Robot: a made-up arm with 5 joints.
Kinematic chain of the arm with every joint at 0, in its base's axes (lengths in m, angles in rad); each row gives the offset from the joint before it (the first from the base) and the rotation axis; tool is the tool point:
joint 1: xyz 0 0 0.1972 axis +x
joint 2: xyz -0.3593 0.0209 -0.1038 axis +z
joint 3: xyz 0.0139 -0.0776 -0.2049 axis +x
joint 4: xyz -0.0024 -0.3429 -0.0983 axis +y
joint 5: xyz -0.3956 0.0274 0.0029 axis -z
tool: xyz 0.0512 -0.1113 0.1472
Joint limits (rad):
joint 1: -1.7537..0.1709
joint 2: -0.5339..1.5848
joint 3: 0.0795..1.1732
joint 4: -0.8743..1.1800
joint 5: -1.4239..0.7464
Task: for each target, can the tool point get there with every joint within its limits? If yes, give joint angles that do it. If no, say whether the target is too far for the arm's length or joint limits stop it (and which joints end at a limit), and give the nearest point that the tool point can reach.
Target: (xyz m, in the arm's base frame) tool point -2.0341 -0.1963 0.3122
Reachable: no: too far | nearest point -0.9950 -0.3457 0.3997 | short by 1.053 m
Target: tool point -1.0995 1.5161 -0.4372
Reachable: no: too far | nearest point -0.6556 0.4083 -0.5812 | short by 1.202 m
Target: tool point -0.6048 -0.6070 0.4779
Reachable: yes | joints -1.3534 0.0651 0.7933 0.0946 -0.4679
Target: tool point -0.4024 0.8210 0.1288
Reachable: no: joint limits stop it (at a limit: joint 1, joint 2, joint 3, joint 4, joint 5) | nearest point -0.5959 0.2830 -0.4149 | short by 0.789 m
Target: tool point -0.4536 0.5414 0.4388
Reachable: no: joint limits stop it (at a limit: joint 1, joint 3, joint 4, joint 5) | nearest point -0.4965 0.1060 0.6843 | short by 0.502 m
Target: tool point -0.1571 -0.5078 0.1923
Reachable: yes | joints -0.4278 0.5056 0.3212 0.8996 -0.4970
